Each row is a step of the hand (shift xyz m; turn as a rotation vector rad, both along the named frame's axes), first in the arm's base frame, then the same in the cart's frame.
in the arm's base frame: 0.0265 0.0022 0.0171 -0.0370 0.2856 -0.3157
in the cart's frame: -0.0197 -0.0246 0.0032 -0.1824 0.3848 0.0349
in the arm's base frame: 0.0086 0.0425 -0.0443 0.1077 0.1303 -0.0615
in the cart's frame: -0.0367 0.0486 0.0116 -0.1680 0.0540 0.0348
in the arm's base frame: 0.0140 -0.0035 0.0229 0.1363 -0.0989 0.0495
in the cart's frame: -0.0071 -0.0257 -0.0048 -0.0189 -0.1449 0.0972
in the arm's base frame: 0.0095 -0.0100 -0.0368 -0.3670 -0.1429 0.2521
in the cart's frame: 0.0015 0.0195 0.0341 0.3489 -0.0850 -0.2995
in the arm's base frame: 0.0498 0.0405 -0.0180 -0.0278 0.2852 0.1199
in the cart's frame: -0.0632 0.0083 0.0195 -0.1942 0.0455 -0.2381
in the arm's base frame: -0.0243 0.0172 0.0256 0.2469 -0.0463 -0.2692
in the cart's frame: 0.0032 -0.0008 -0.0391 -0.1279 0.0715 0.3378
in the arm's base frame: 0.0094 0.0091 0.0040 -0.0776 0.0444 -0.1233
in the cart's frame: -0.0131 -0.0035 -0.0018 0.0209 0.1504 0.0115
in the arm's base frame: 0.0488 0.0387 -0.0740 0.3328 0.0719 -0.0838
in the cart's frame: -0.0604 0.0510 0.0557 -0.2756 -0.0595 0.2084
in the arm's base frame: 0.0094 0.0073 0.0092 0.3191 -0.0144 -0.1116
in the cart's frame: -0.0118 -0.0083 -0.0042 -0.2021 -0.0695 0.2623
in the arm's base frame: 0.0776 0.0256 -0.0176 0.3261 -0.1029 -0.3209
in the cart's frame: -0.0708 -0.0115 0.0428 -0.1384 0.0495 0.4453
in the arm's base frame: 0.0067 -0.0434 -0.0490 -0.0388 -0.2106 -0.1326
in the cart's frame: 0.0283 0.0156 0.0573 0.1839 0.0280 0.1699
